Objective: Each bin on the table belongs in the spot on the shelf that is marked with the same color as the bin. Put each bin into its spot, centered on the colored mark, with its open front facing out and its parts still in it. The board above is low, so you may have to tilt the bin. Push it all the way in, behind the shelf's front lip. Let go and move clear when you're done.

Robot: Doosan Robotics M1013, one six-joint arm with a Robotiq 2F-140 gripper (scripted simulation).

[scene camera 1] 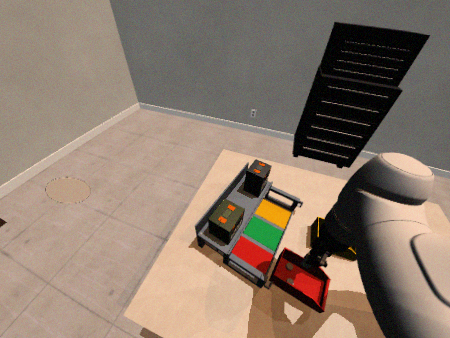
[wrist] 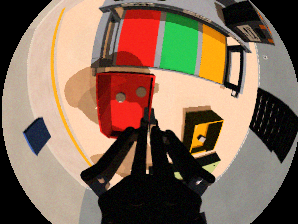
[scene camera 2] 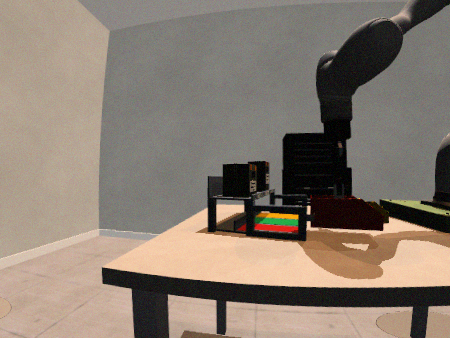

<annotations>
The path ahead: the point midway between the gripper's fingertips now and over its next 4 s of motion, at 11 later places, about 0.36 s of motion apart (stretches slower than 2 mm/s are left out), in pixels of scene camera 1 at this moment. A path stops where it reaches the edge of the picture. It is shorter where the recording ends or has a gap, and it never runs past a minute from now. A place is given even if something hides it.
My gripper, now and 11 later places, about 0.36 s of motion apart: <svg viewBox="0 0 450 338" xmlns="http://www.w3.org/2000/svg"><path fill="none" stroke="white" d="M304 263L304 263L304 263L304 262L304 262L304 262L303 261L301 260L298 259L295 257L292 255L289 253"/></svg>
</annotations>
